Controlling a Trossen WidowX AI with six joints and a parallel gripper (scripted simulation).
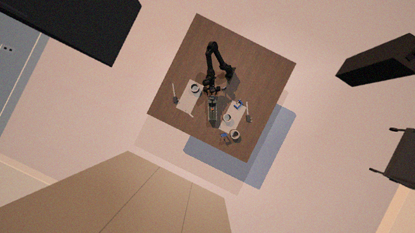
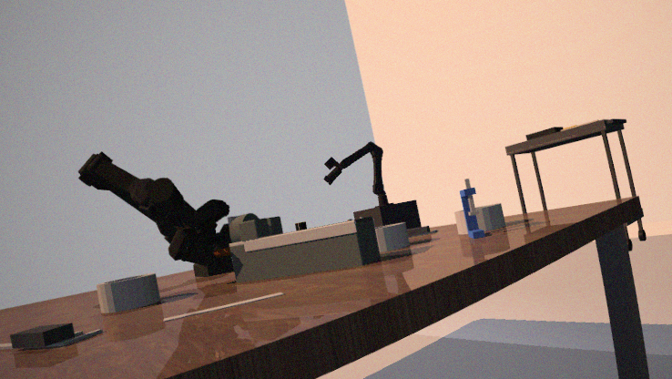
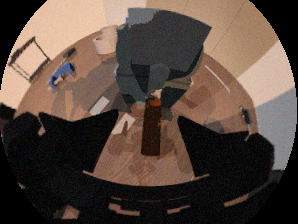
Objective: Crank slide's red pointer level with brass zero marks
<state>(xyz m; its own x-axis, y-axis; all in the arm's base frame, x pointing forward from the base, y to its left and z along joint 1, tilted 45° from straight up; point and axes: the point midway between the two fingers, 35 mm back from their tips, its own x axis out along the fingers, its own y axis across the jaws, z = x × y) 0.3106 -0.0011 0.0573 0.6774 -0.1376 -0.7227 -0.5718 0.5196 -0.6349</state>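
Right now my gripper tip is 1 cm past the crank handle, 1 cm to the left of it and 3 cm below it. From my gripper tip the other things lie so: red pointer 13 cm ahead, 9 cm to the left, 5 cm above; then thin white rod 31 cm ahead, 12 cm to the right, 3 cm below.
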